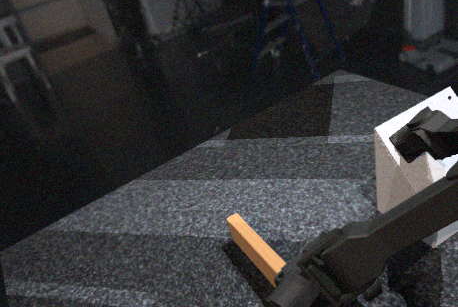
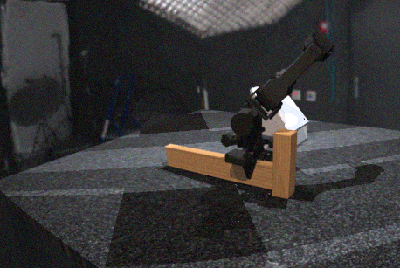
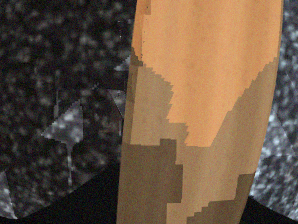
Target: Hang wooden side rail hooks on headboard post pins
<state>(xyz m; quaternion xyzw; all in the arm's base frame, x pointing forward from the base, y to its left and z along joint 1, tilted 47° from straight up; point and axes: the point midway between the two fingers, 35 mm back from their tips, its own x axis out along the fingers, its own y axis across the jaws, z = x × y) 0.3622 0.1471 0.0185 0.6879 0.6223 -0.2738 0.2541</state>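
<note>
Now: gripper tip 100 mm to the right of the wooden headboard post and 50 mm below it.
</note>
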